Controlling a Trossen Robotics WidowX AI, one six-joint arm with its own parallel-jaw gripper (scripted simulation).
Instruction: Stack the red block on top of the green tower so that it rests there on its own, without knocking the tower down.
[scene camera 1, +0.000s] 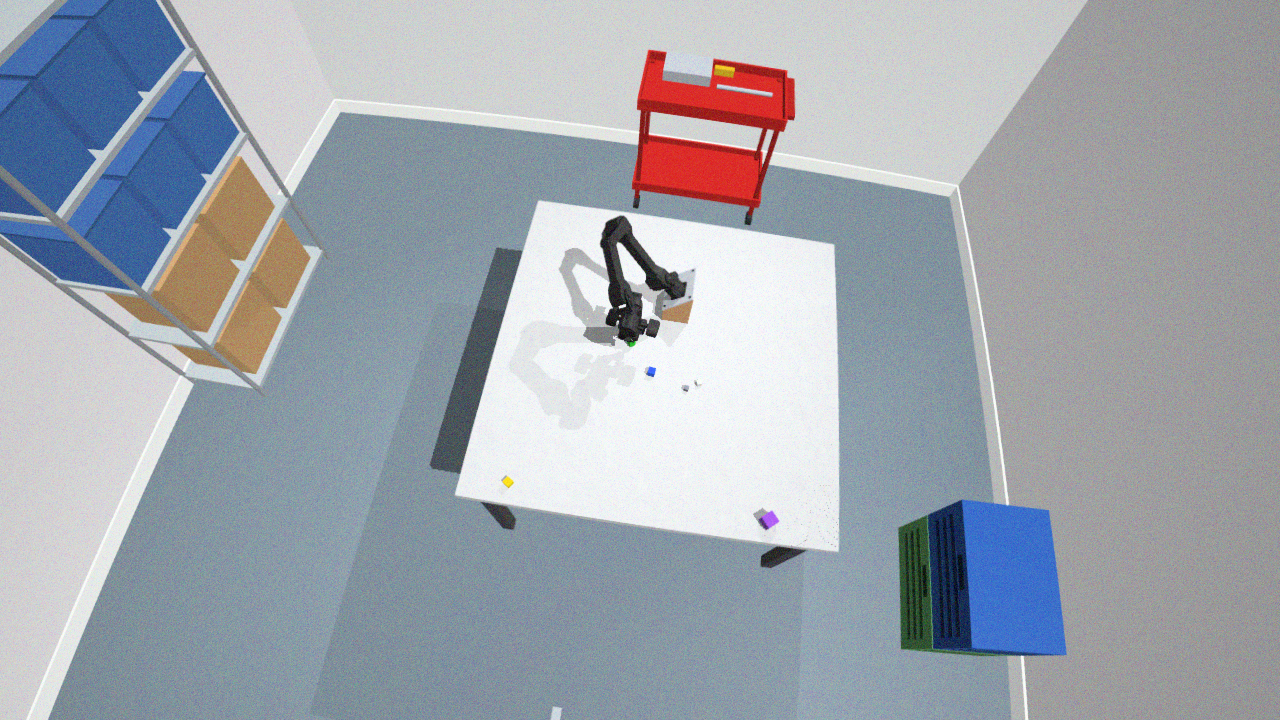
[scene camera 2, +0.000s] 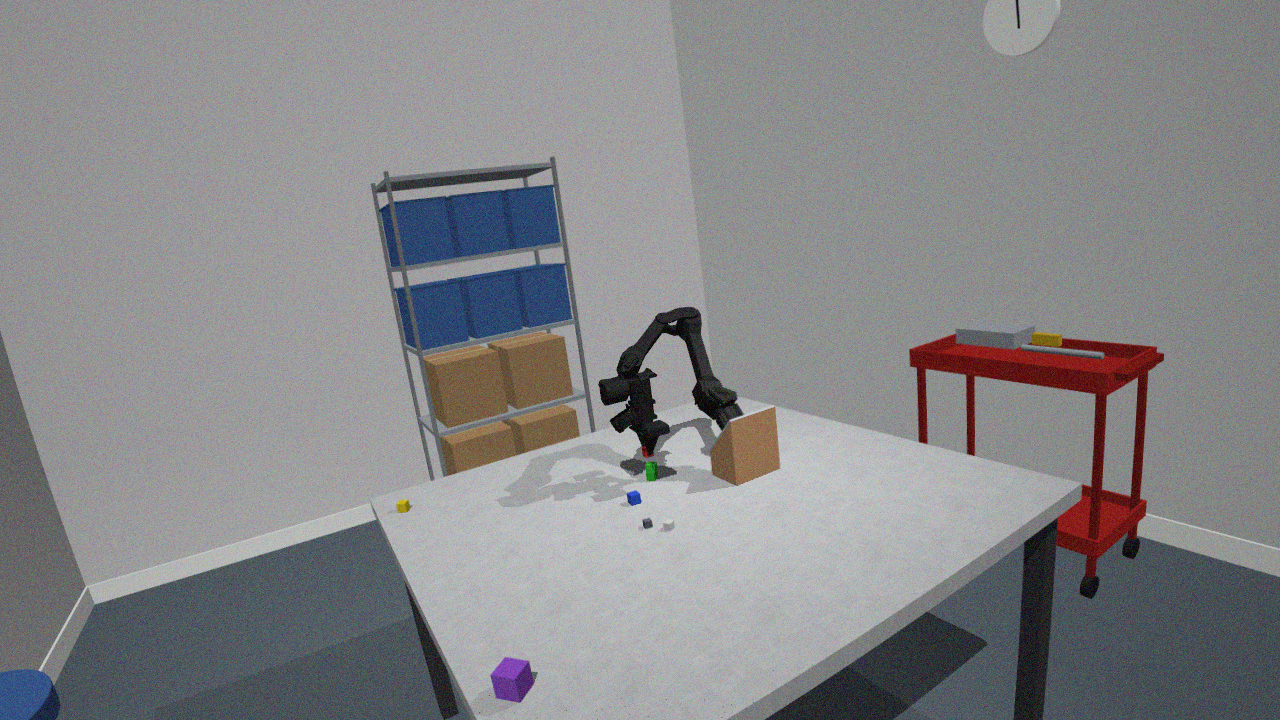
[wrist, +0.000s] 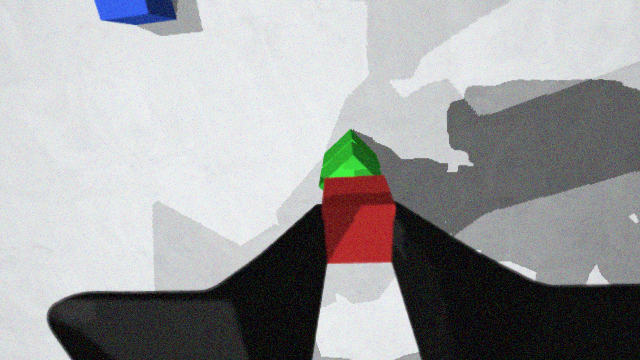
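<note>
My gripper (scene camera 2: 648, 453), (wrist: 355, 213): holding a red block (wrist: 358, 211).
</note>
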